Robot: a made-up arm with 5 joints.
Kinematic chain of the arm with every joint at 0, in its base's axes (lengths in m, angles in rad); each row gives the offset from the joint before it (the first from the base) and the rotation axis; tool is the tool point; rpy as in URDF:
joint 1: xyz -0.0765 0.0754 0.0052 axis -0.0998 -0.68 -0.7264
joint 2: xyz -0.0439 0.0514 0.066 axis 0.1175 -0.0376 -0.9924
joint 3: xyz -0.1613 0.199 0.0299 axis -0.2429 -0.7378 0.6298
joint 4: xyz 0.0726 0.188 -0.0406 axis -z
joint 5: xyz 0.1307 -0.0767 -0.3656 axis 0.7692 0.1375 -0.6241
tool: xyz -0.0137 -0.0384 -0.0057 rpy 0 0 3.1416
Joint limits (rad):
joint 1: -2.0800..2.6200
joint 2: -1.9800..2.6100
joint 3: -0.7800..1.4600
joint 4: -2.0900..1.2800
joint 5: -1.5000..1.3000
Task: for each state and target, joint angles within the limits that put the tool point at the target. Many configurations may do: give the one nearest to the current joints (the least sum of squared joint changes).
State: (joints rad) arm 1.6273 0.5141 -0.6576 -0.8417 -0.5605
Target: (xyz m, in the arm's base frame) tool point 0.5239 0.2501 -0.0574
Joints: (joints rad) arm 1.2085 0.3120 -0.7800 -1.2823 -0.6151
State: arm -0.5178 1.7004 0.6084 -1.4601 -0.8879
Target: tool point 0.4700 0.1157 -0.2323
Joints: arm -0.1202 1.8138 0.1637 -2.0900 -0.7956
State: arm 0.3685 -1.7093 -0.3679 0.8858 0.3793
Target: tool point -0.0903 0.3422 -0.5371
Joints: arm 1.1943 -0.8106 -0.7800 1.2800 0.7027
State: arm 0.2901 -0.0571 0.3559 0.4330 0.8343
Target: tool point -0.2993 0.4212 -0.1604
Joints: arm -0.4861 -0.4144 0.8046 0.3638 0.7960
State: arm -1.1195 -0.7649 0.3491 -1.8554 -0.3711
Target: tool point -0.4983 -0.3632 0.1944
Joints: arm -1.4211 -1.3909 0.2119 -1.5754 -0.3252
